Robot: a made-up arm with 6 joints.
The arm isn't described. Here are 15 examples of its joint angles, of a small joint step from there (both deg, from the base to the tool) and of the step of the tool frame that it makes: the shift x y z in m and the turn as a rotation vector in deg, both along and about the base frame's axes.
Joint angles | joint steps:
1: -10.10 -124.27 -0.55 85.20 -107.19 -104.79 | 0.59 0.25 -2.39 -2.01 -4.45 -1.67
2: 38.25 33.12 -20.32 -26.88 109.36 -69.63 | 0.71 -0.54 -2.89 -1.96 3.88 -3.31
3: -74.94 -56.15 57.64 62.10 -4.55 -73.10 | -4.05 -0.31 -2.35 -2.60 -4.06 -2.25
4: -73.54 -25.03 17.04 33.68 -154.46 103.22 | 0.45 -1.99 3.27 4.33 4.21 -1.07
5: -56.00 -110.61 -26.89 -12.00 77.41 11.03 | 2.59 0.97 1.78 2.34 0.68 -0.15
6: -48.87 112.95 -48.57 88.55 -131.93 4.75 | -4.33 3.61 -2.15 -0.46 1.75 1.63
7: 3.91 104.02 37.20 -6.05 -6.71 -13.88 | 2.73 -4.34 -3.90 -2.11 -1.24 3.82
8: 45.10 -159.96 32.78 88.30 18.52 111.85 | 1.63 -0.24 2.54 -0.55 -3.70 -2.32
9: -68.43 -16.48 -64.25 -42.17 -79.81 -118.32 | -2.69 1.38 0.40 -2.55 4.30 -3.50
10: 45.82 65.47 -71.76 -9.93 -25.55 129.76 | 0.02 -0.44 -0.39 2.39 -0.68 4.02
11: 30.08 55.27 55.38 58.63 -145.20 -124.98 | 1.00 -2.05 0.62 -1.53 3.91 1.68
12: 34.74 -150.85 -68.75 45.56 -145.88 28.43 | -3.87 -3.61 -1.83 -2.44 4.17 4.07
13: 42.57 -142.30 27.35 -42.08 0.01 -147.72 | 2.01 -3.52 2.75 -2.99 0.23 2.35
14: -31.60 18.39 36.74 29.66 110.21 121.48 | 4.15 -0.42 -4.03 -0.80 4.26 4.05
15: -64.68 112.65 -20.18 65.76 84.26 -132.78 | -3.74 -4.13 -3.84 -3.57 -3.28 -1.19
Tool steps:
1: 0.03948 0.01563 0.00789 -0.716 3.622 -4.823
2: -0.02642 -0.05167 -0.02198 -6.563 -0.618 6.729
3: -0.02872 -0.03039 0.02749 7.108 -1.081 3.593
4: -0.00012 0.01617 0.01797 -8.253 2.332 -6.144
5: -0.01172 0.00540 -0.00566 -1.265 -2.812 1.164
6: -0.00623 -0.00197 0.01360 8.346 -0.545 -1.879
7: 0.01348 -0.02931 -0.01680 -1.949 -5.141 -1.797
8: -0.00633 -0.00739 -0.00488 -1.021 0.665 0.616
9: -0.02326 0.02712 0.02246 -1.495 -5.893 -0.213
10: -0.01378 -0.00182 0.02678 4.158 2.341 2.051
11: -0.01237 0.00367 0.03361 -2.625 2.088 -2.266
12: -0.00108 0.00967 -0.00654 -0.766 -1.236 -0.227
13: 0.01858 0.00395 -0.00386 -2.007 -0.963 3.362
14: 0.01483 -0.03236 0.00973 -2.918 -0.828 3.520
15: -0.04142 -0.01079 0.01585 -0.223 -3.985 -5.663
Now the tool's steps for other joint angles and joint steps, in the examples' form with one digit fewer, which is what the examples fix.
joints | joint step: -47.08 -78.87 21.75 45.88 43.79 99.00 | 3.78 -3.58 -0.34 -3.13 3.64 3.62
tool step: 0.0127 0.0236 0.0300 -6.80 3.70 -1.85
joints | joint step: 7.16 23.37 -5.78 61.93 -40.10 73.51 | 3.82 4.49 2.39 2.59 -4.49 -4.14
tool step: -0.0048 -0.0192 -0.0020 1.92 -0.74 -3.00
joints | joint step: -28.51 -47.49 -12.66 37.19 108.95 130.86 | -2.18 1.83 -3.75 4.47 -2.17 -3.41
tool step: 0.0016 0.0100 -0.0099 4.76 -4.41 4.91
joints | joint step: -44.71 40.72 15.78 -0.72 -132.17 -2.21 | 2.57 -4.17 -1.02 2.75 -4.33 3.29
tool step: 0.0363 -0.0390 -0.0112 -0.91 -1.45 -5.51
